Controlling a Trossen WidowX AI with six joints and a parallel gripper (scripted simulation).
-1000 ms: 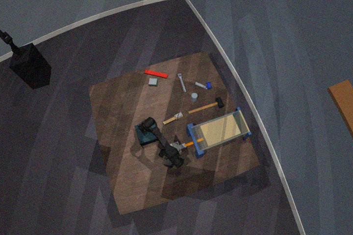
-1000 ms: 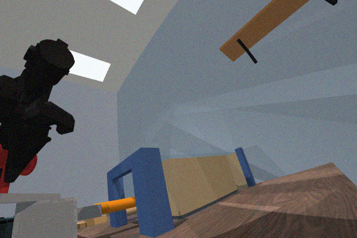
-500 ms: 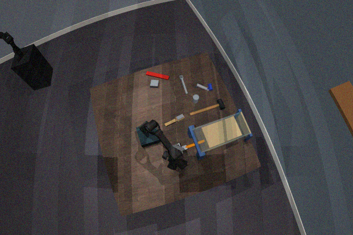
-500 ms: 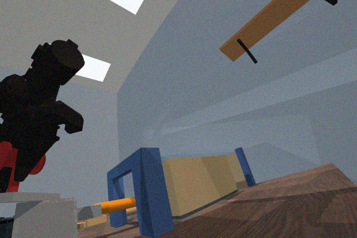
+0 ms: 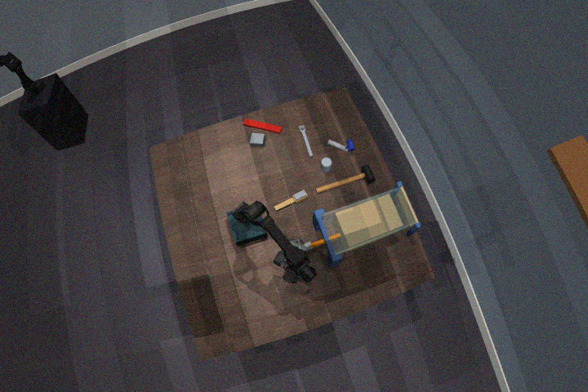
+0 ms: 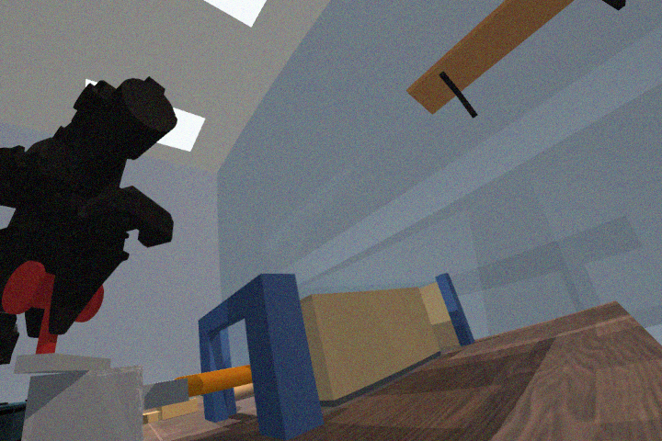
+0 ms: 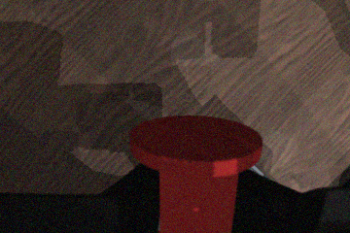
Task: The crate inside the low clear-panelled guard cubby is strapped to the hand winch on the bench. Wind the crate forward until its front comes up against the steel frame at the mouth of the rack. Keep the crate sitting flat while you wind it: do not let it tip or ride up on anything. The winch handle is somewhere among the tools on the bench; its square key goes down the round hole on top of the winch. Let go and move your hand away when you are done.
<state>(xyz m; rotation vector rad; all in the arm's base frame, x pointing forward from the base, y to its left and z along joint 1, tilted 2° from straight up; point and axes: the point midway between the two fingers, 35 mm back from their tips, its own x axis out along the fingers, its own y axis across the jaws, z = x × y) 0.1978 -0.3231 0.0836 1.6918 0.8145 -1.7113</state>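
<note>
Right now the blue steel frame is 170 mm ahead of my gripper tip, 120 mm to the left of it and 10 mm below it. From my gripper tip the other things lie so: red-knobbed winch handle 40 mm to the left, 10 mm below, 10 mm ahead; then red knob 20 mm above; then grey winch 90 mm to the left, 80 mm below.
</note>
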